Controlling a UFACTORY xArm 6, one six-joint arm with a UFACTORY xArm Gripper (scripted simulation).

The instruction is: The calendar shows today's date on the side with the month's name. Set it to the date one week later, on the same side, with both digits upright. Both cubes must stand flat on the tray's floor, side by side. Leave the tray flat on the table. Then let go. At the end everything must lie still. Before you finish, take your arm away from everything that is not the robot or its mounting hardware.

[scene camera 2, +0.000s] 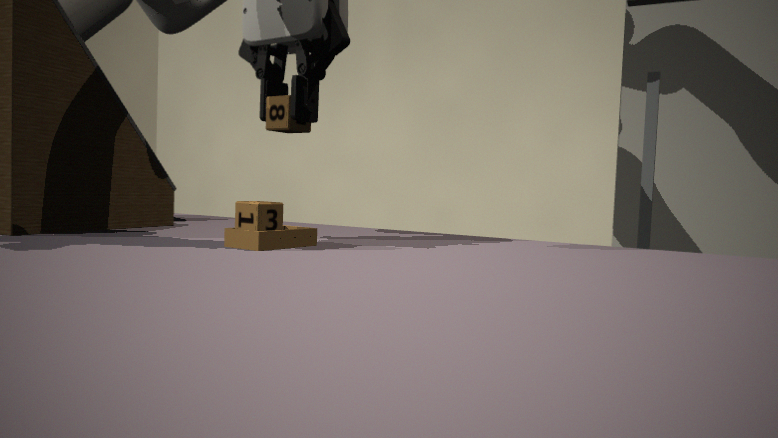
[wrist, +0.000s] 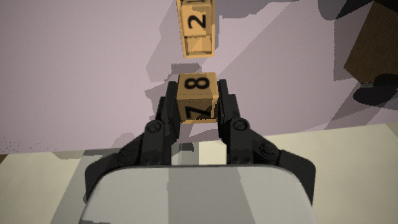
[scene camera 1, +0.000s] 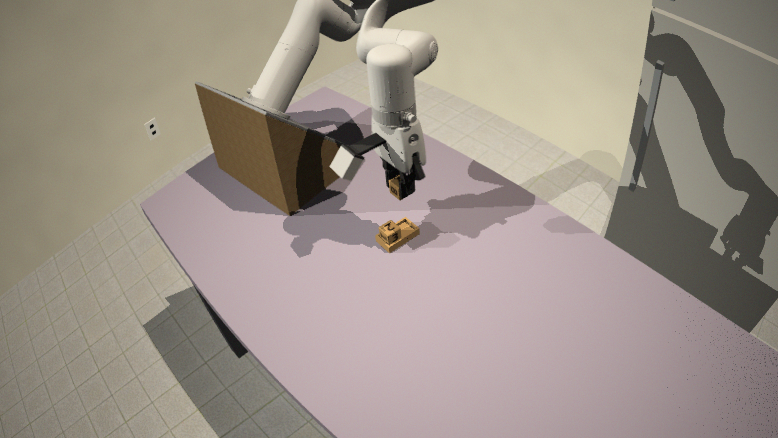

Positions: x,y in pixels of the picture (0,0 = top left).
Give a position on a wooden digit cube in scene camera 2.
249,215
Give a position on a wooden tray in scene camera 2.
At 291,236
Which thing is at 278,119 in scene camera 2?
A wooden digit cube.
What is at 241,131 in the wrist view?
My gripper.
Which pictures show my gripper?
Scene camera 2, the wrist view and scene camera 1: all of them.
